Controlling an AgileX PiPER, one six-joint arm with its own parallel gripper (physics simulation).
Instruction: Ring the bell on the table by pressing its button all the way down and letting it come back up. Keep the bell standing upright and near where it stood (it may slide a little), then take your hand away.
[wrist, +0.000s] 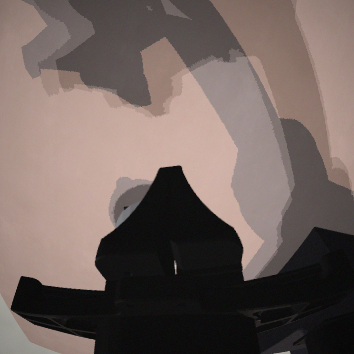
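My gripper (171, 179) is shut, its two dark fingers together, in the lower middle of the wrist view. The bell (127, 215) shows as a small grey, rounded edge just left of the fingers. The fingers hide most of it, including its button. I cannot tell whether the fingertips touch the bell or how far above it they are, nor whether the button is down.
The bell stands on a pinkish table top (200, 130). Overlapping shadows of the arm fall across the top and right of the table. Dark parts of the arm fill the lower right. A pale area shows beyond the table's edge at the lower left.
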